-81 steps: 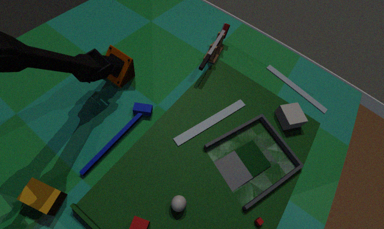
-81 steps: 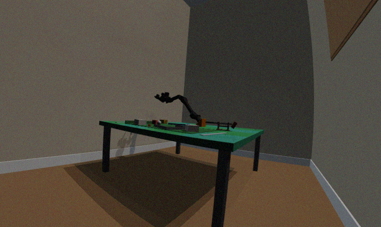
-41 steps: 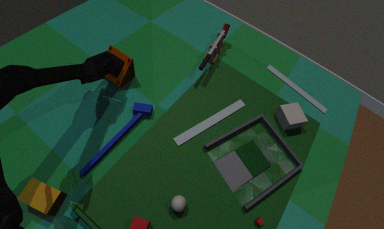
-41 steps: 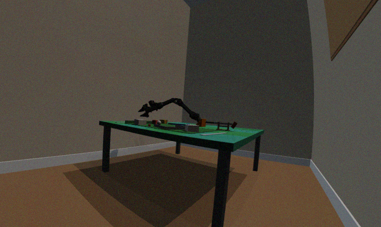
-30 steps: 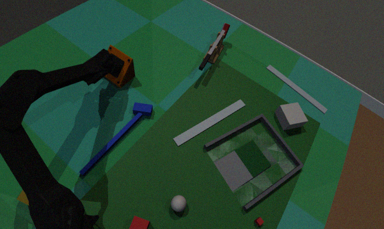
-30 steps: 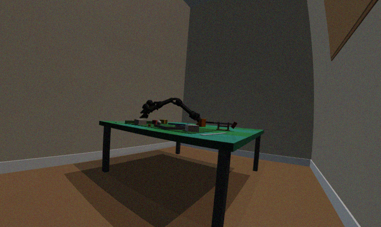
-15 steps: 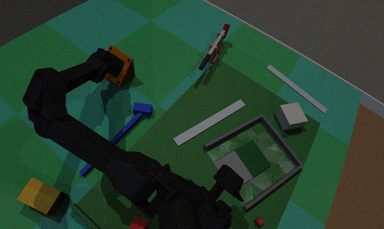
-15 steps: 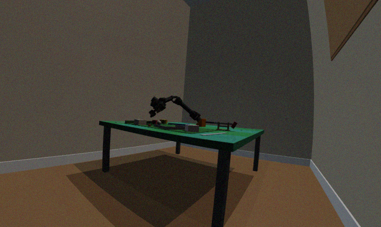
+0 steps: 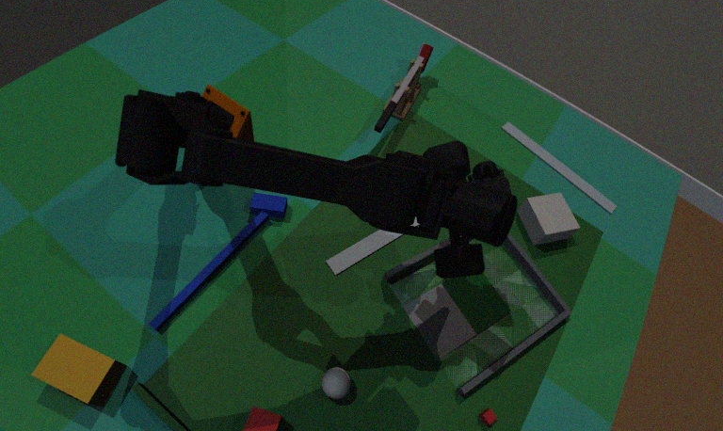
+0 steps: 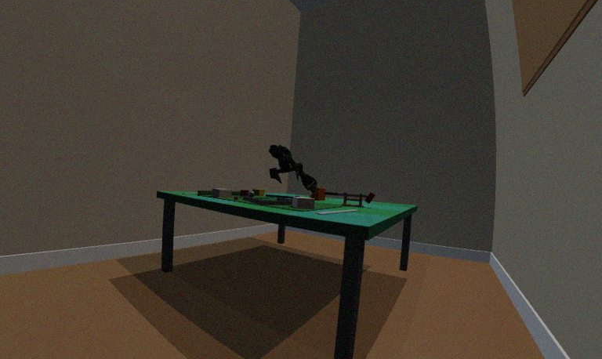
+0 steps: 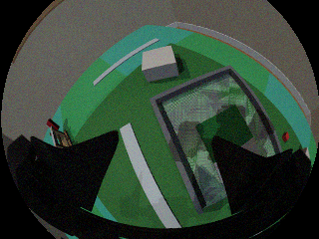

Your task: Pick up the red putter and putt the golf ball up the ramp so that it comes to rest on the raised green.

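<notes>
Now: gripper tip 260 mm past the red putter, 260 mm to the right of it and 60 mm above it. Also, from my gripper tip: white golf ball 30 mm behind, 300 mm to the right, 90 mm below; then yellow block 320 mm behind, 500 mm to the right, 100 mm below; then wooden stand 260 mm behind, 270 mm to the left, 80 mm below.
</notes>
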